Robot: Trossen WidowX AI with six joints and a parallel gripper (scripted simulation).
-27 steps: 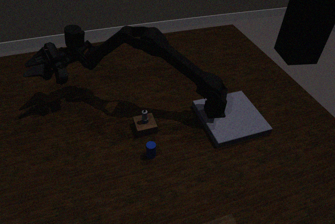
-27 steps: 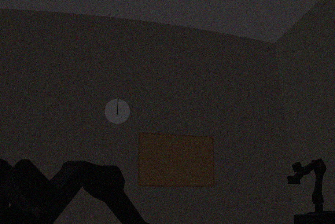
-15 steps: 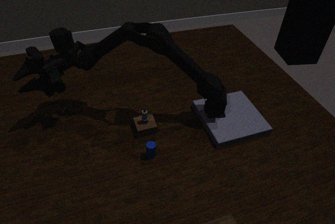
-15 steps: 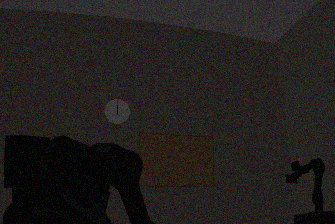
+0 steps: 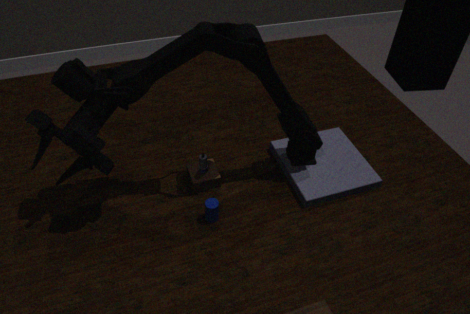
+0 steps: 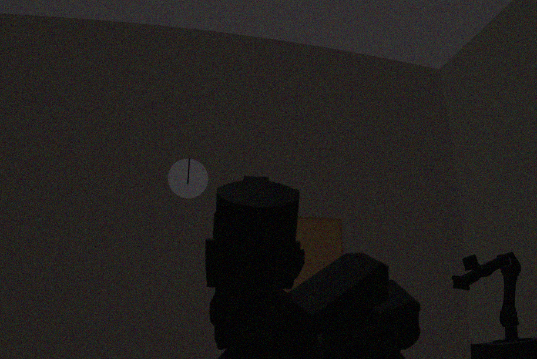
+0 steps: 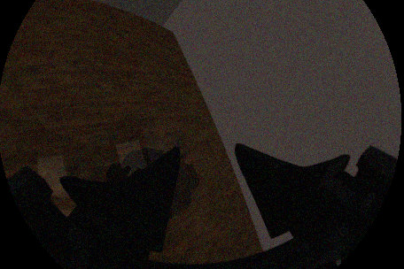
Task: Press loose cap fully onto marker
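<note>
Now: the marker cap 330 mm behind my gripper tip, 20 mm to the left of it and 120 mm below it.
</note>
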